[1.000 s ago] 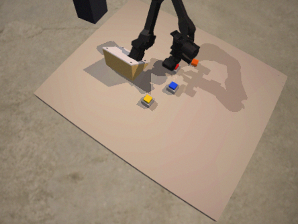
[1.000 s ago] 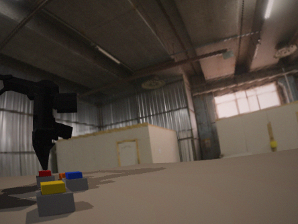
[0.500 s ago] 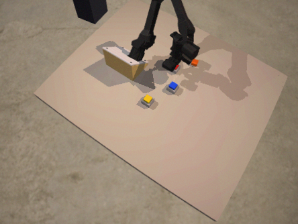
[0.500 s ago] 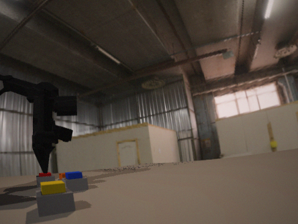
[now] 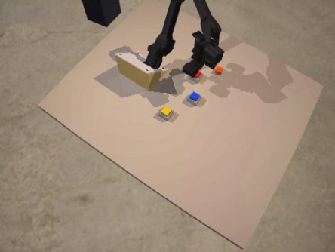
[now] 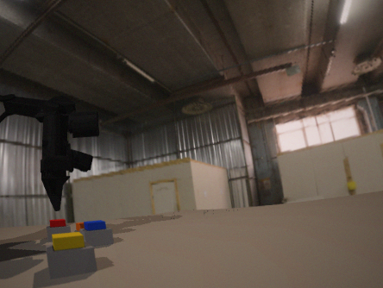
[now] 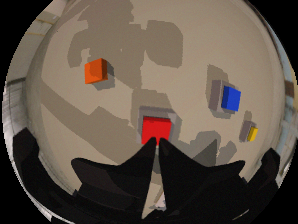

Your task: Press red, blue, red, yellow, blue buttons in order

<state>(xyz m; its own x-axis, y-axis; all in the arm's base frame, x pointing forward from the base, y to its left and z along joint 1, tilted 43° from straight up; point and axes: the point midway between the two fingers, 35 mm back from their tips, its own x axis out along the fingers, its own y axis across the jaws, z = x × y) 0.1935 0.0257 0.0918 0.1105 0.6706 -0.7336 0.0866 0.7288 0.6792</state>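
The red button is 30 mm below my gripper tip. The rest, counted from my gripper tip: blue button 50 mm ahead, 120 mm to the right, 30 mm below; then yellow button 30 mm behind, 240 mm to the right, 30 mm below; then small orange block 80 mm ahead, 90 mm to the left, 50 mm below.
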